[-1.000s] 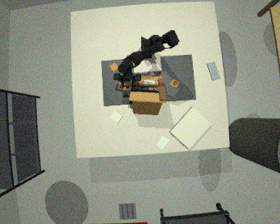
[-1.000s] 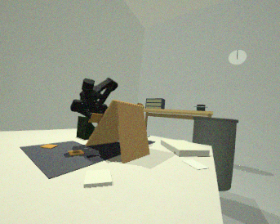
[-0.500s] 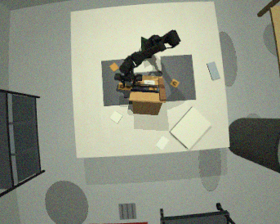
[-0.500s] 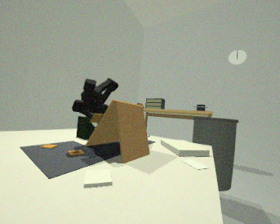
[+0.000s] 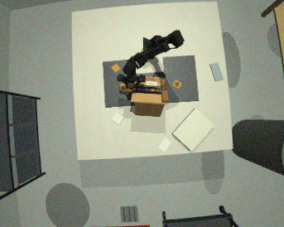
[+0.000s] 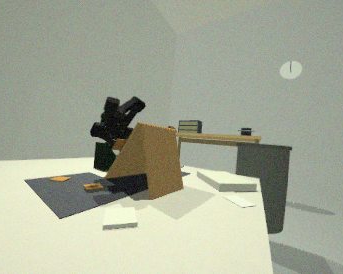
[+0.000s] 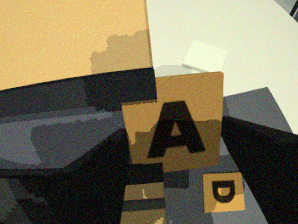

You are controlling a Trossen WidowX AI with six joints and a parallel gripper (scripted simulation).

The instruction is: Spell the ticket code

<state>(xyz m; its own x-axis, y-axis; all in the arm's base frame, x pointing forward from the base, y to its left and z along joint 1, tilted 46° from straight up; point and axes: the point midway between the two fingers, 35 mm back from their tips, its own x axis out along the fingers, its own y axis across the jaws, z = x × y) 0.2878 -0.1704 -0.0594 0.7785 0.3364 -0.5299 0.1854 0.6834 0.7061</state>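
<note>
My gripper tip is now 150 mm to the right of the white ticket, 80 mm above it and 30 mm past it. Also, from my gripper tip: dark mat 170 mm below, 150 mm to the left, 110 mm behind; then white card 190 mm ahead, 170 mm below, 150 mm to the right; then white box 440 mm to the left, 360 mm ahead, 160 mm below.
</note>
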